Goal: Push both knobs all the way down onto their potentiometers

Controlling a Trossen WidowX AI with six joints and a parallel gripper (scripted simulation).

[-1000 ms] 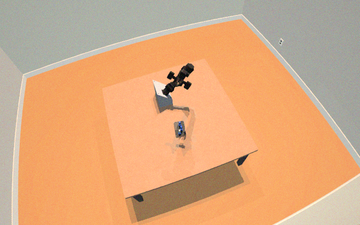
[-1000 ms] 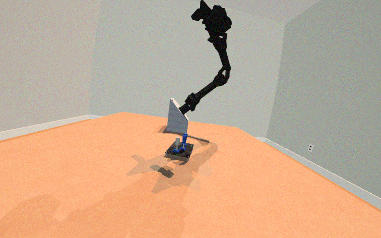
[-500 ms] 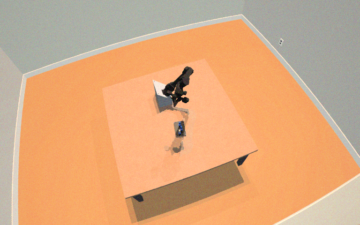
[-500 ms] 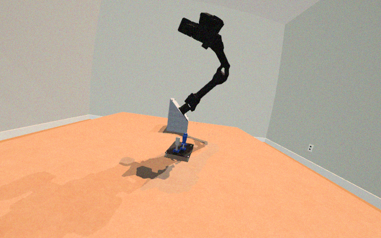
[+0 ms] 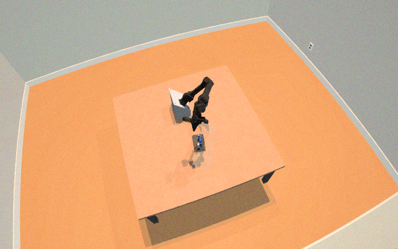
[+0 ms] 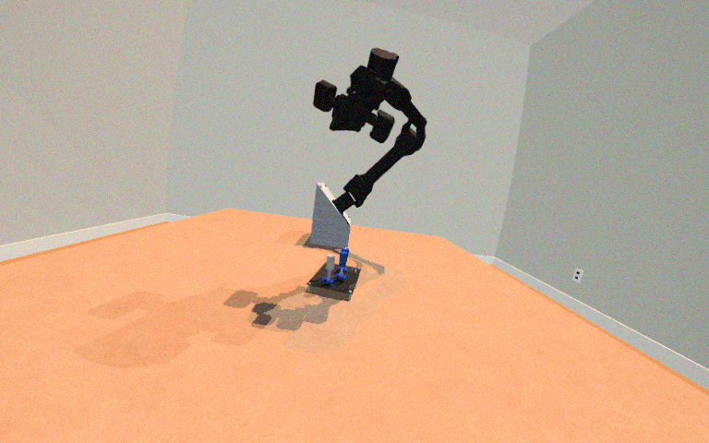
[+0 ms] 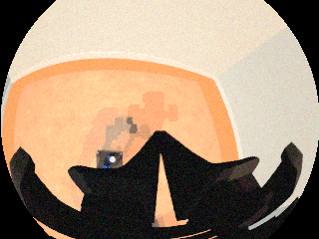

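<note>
The blue knob is 50 mm behind my gripper tip, 60 mm to the left of it and 270 mm below it.
</note>
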